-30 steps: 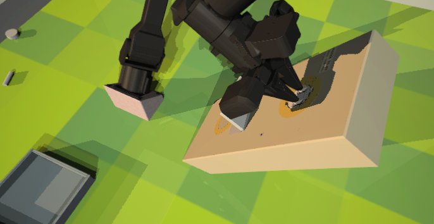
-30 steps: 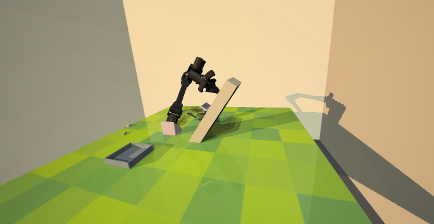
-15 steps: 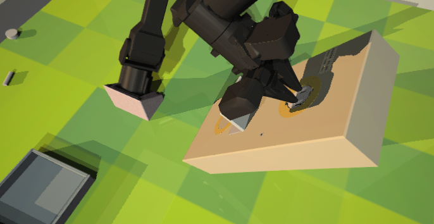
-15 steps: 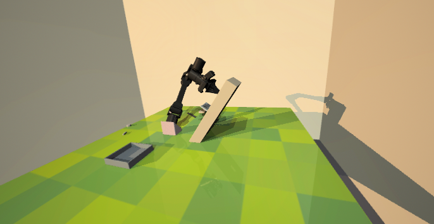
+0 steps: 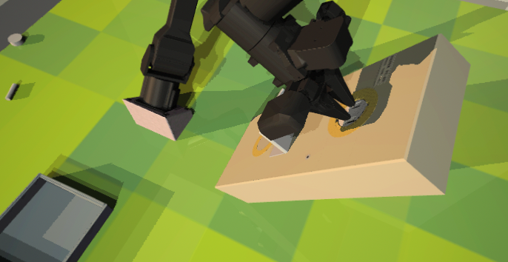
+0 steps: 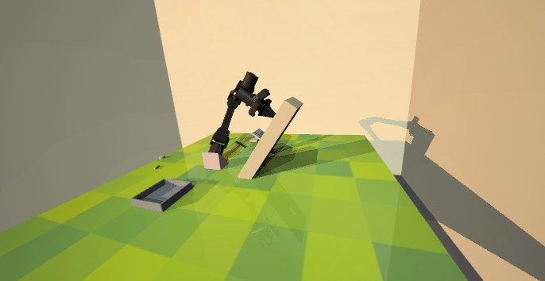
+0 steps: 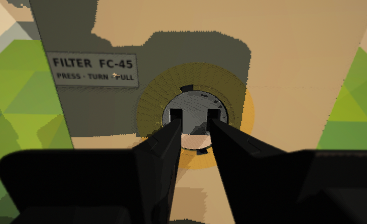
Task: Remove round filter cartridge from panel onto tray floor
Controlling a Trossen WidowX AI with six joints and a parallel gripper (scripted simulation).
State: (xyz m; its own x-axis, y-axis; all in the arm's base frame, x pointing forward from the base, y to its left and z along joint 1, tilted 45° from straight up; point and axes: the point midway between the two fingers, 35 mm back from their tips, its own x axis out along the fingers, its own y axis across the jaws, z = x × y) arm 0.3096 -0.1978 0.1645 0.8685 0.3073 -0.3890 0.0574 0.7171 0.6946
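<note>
Now: the round filter cartridge 2 cm ahead of my gripper tip and 1 cm below it. The rest, counted from my gripper tip: grey flap: 10 cm below, 8 cm behind, 1 cm to the left; then tan service panel: 8 cm below, 3 cm behind; then dark grey tray: 43 cm behind, 26 cm below, 25 cm to the right.
</note>
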